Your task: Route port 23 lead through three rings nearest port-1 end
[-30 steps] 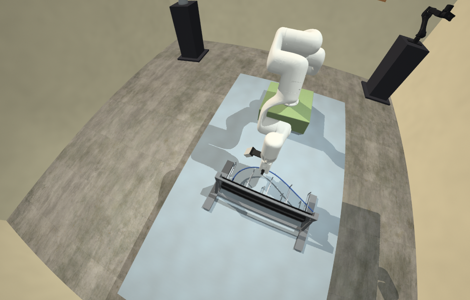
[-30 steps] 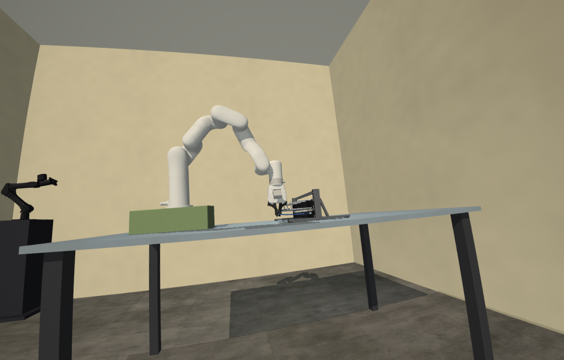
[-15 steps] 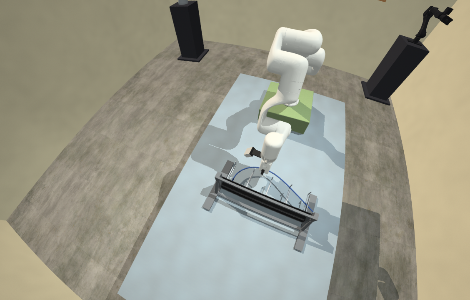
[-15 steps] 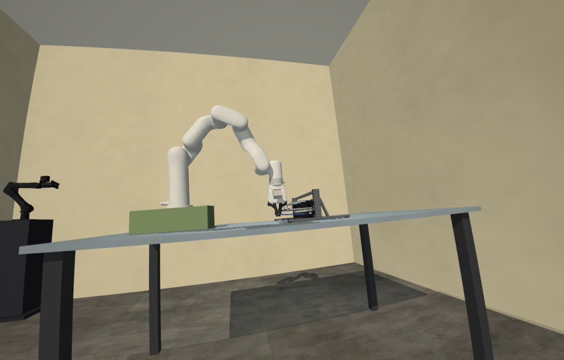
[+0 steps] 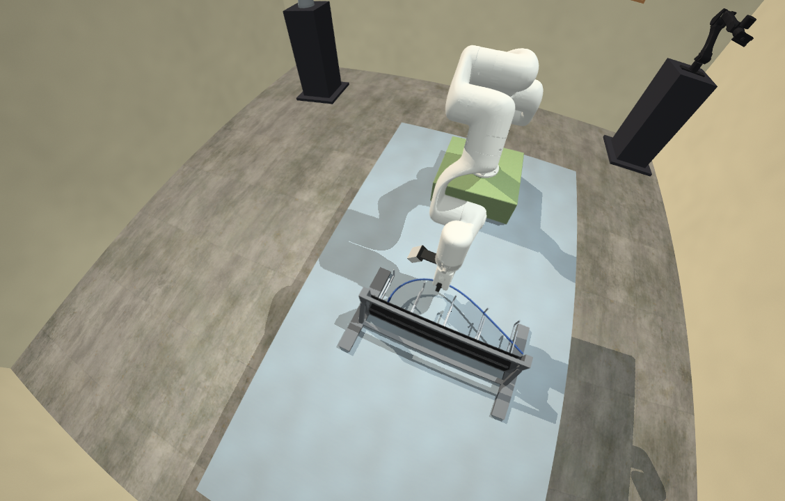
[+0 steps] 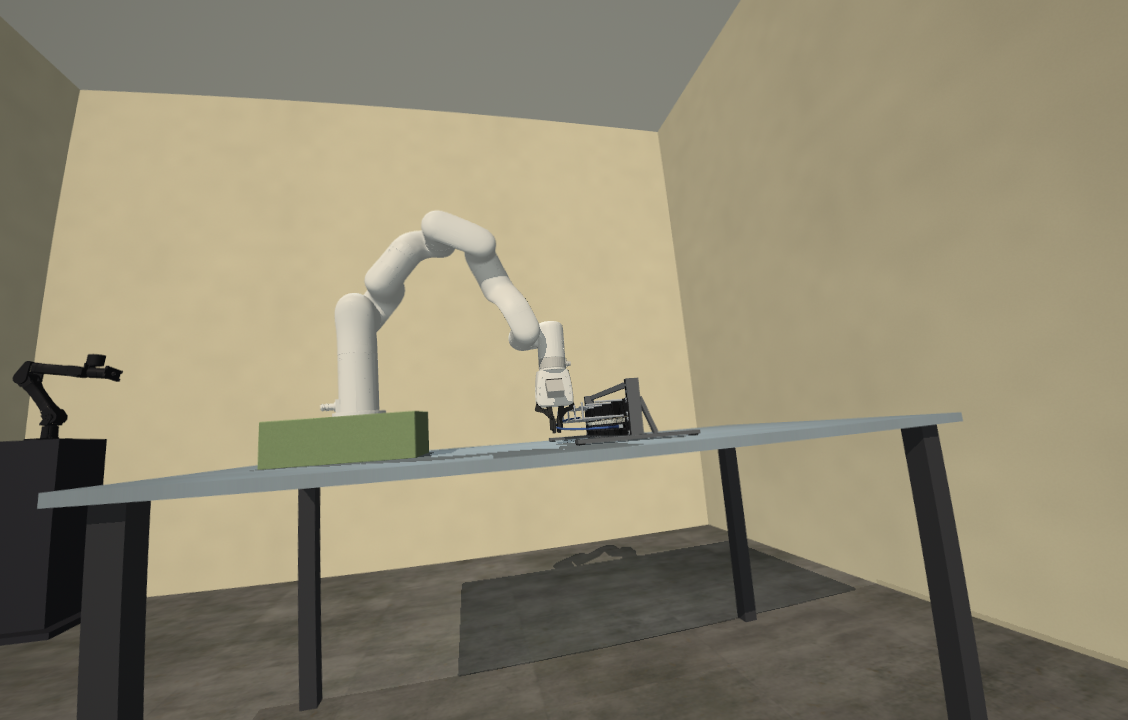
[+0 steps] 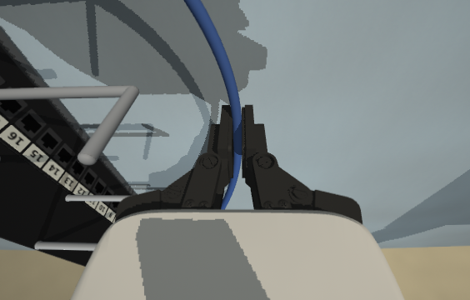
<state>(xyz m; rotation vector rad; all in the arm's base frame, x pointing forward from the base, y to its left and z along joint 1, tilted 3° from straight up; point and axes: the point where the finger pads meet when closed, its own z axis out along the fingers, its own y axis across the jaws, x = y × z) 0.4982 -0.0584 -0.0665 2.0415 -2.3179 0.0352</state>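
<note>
The patch panel rack lies 17 cm ahead of my hand, 4 cm to the left of it and 2 cm above it.
</note>
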